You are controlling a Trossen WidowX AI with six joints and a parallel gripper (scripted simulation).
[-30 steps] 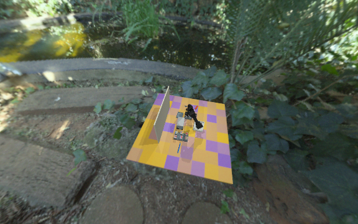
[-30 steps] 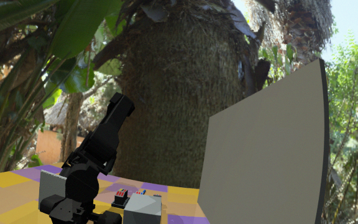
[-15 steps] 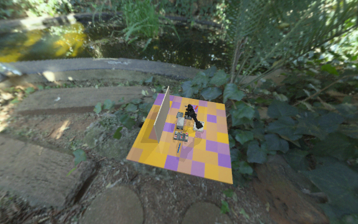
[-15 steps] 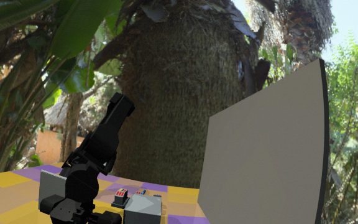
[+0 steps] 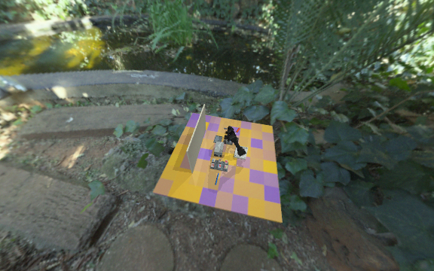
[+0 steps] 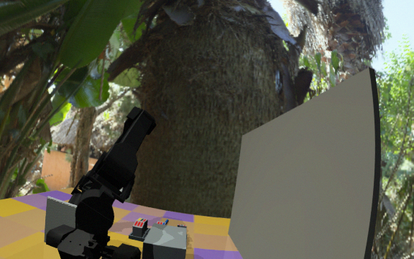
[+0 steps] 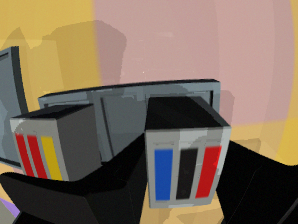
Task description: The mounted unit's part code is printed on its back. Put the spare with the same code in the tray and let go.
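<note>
Right now my gripper tip is 17 cm short of the flat grey tray, 4 cm to the left of it and 1 cm above it. From my gripper tip the other things lie so: grey mounted unit: 16 cm to the left, 15 cm ahead, 3 cm above; tall grey wall panel: 40 cm ahead, 21 cm above, 13 cm to the left; blue marker pen: 52 cm to the left, 14 cm ahead, 1 cm below.
</note>
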